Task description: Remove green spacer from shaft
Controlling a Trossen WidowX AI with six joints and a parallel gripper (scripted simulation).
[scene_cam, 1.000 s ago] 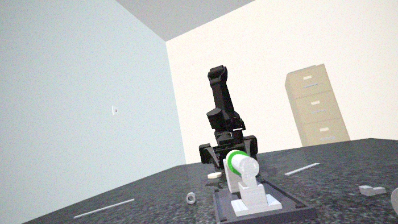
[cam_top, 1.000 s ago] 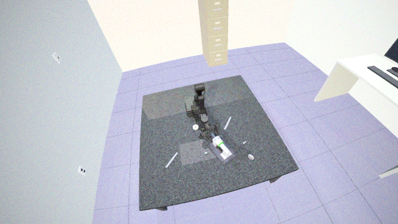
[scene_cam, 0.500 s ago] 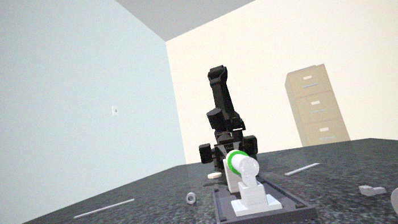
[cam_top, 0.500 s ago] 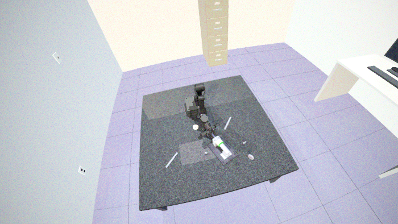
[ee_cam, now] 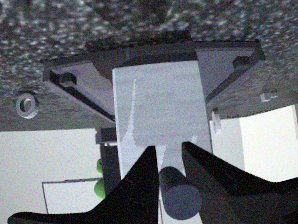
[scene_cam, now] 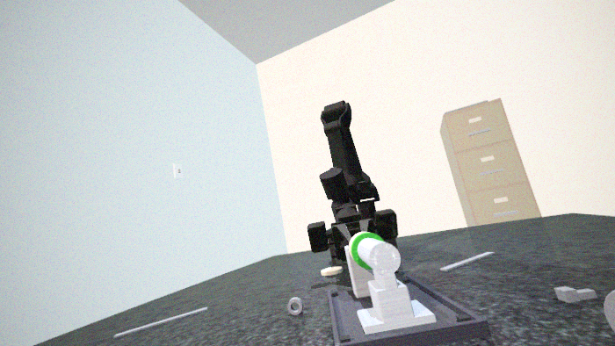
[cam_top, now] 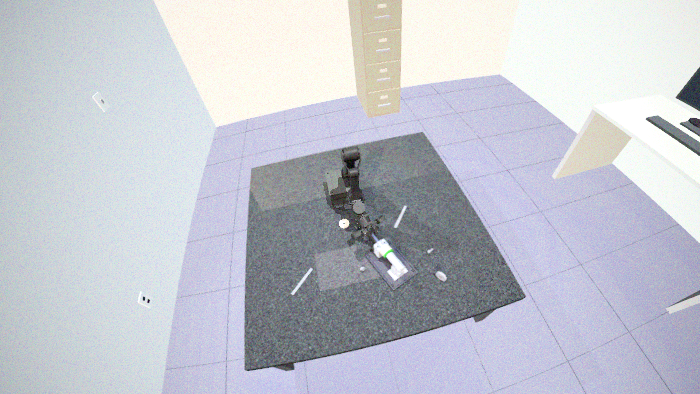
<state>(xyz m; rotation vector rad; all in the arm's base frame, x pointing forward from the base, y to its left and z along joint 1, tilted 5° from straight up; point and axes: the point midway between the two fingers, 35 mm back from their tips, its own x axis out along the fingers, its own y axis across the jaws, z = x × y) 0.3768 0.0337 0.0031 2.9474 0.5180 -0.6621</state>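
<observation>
The grey shaft is 50 mm ahead of my gripper tip, 20 mm to the left of it and 20 mm above it. From my gripper tip the other things lie so: bolt: 250 mm to the left, 100 mm ahead, 60 mm below; green spacer: 90 mm ahead, 30 mm to the left, 20 mm above.
</observation>
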